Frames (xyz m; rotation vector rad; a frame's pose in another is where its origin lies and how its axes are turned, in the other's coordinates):
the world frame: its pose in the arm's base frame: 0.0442 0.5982 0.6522 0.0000 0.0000 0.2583
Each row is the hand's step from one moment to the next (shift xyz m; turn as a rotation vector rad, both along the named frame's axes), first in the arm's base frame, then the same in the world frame.
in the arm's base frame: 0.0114 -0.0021 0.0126 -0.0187 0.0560 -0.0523
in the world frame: 0.0105 -0.0049 0.0126 -0.0038 0.0589 -0.0523
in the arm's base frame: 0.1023 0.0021 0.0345 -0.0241 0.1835 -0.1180
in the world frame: 0.0994 -0.0241 0.0345 0.0236 0.1836 -0.1180
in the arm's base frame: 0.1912 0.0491 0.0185 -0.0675 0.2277 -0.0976
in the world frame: 0.1974 -0.0014 0.0185 -0.0071 0.2374 -0.0976
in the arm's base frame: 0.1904 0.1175 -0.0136 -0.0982 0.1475 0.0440
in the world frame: 0.2141 0.0650 -0.0136 -0.0573 0.1677 0.0440
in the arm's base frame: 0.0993 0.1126 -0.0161 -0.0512 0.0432 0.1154
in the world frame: 0.1248 0.0835 -0.0161 -0.0385 0.0548 0.1154
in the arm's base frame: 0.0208 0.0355 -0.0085 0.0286 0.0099 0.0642
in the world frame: 0.0292 0.0290 -0.0085 0.0302 0.0023 0.0642
